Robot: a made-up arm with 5 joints.
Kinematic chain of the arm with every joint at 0, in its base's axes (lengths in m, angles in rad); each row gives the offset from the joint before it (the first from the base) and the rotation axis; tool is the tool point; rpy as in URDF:
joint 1: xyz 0 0 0.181 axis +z
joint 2: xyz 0 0 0 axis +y
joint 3: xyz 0.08 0 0.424 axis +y
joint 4: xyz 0.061 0 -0.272 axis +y
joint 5: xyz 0.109 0 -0.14 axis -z
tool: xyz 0 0 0 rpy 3.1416 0 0
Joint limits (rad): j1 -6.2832..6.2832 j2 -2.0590..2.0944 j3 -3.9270..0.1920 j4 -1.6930..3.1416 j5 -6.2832..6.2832
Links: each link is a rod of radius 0.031 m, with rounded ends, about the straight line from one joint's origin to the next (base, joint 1, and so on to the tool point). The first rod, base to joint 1, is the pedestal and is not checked.
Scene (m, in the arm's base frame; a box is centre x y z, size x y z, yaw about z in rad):
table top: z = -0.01
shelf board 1: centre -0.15 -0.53 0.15 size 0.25 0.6 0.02 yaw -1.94
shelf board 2: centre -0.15 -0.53 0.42 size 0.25 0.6 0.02 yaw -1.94
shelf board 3: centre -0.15 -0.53 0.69 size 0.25 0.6 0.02 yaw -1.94
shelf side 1: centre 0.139 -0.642 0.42 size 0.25 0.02 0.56 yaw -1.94
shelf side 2: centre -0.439 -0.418 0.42 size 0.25 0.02 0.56 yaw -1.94
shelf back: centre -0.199 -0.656 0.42 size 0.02 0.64 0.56 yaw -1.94
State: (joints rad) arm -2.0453 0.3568 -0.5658 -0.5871 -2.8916
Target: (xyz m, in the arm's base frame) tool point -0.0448 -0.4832 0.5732
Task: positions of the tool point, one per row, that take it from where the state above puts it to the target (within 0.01 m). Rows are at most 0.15 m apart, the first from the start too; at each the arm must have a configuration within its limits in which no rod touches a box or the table.
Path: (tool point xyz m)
1: -0.2140 -0.3903 0.2826
2: -0.1868 -0.3198 0.2827
3: -0.1541 -0.2481 0.2769
4: -0.1113 -0.3087 0.3653
5: -0.0456 -0.3319 0.4673
6: 0.0226 -0.3089 0.5732
7: -0.0039 -0.3978 0.5815
8: -0.0448 -0.4832 0.5732

